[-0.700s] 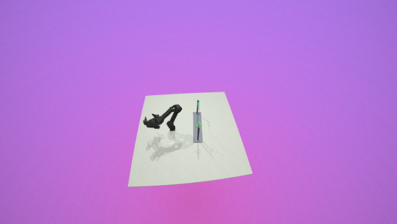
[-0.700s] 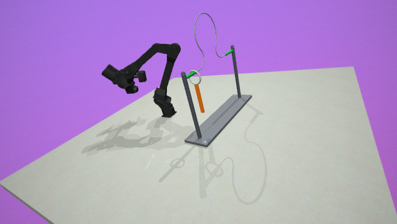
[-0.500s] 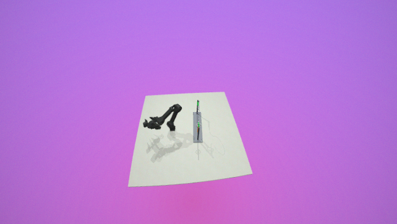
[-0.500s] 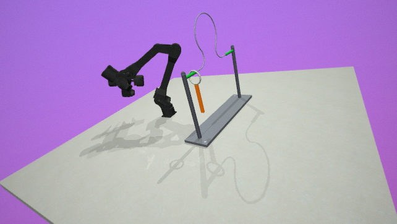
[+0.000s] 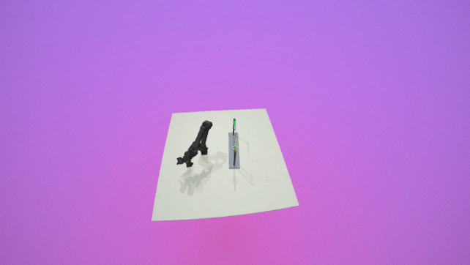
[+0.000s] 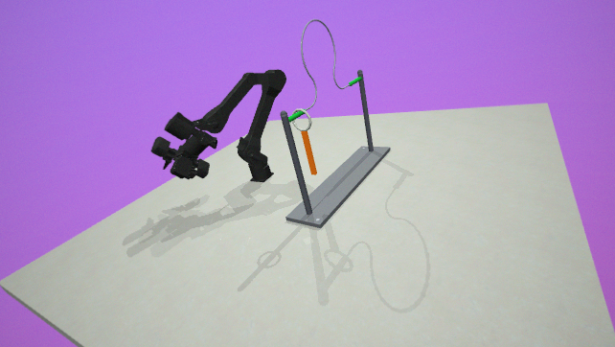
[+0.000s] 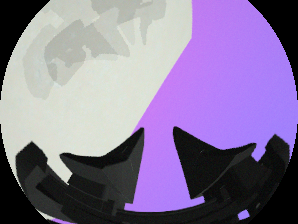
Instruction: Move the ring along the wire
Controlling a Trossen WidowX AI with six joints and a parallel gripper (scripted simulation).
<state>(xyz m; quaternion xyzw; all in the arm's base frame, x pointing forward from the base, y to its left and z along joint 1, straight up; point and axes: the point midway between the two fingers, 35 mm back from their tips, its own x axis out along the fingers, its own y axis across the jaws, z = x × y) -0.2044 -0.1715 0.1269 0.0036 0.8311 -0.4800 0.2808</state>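
Now: gripper tip 54 cm short of the ring with orange handle, 6 cm to the right of it and 9 cm below it.
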